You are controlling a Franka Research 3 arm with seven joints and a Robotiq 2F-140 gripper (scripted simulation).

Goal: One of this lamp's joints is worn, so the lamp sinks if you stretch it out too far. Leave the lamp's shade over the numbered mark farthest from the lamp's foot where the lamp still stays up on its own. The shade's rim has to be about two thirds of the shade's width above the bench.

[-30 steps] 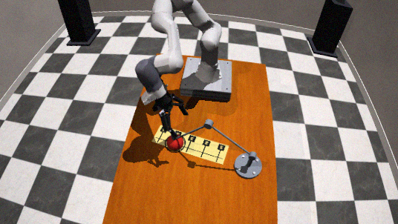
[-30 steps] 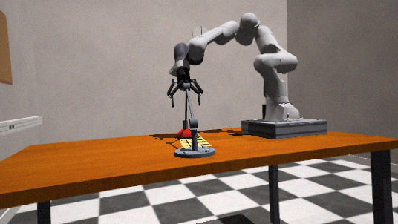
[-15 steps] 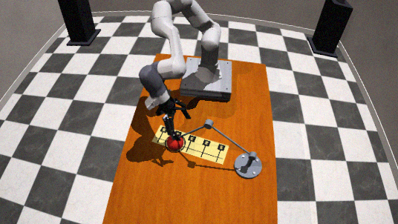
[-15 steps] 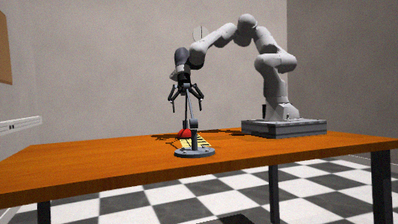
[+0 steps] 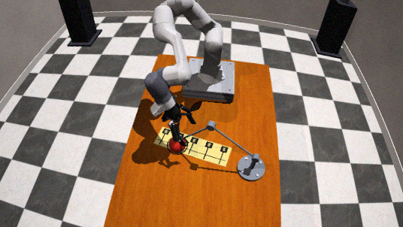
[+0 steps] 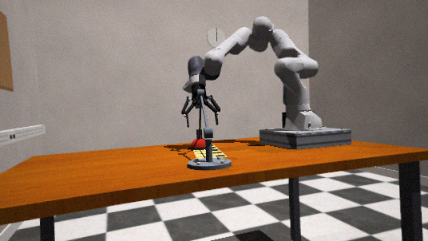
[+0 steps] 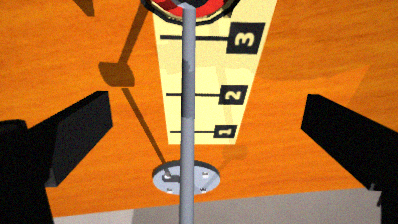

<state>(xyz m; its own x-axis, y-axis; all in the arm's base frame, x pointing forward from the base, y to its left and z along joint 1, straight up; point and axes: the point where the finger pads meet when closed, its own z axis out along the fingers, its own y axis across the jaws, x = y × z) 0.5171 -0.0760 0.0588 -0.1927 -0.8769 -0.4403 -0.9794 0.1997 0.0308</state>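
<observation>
Now: the yellow numbered strip 140 mm below my hand, 20 mm to the left of it and 10 mm behind it. The rest, counted from my hand: round grey foot (360 mm to the left, 110 mm below, 100 mm ahead).
</observation>
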